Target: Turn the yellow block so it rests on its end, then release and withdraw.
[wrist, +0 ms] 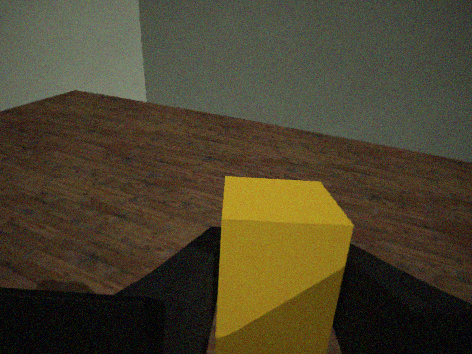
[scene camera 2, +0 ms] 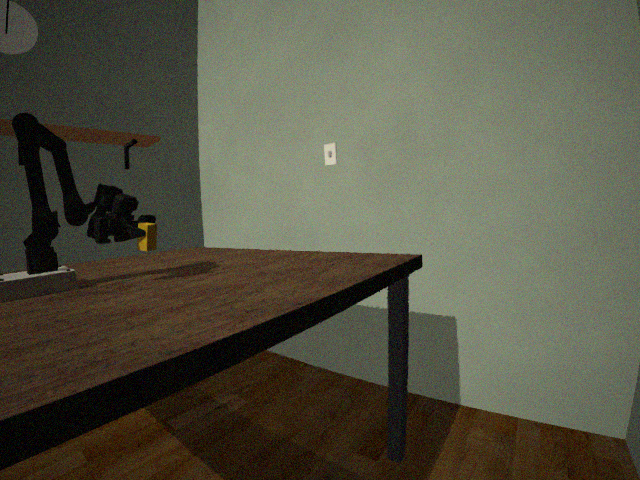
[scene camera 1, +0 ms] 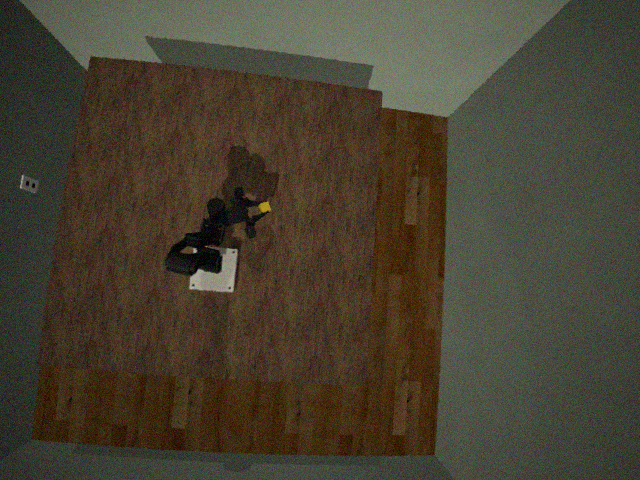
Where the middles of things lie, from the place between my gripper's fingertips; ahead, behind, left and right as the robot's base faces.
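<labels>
The yellow block (wrist: 284, 244) is where I look, and my gripper is 1 cm above it and 1 cm to the right of it.
</labels>
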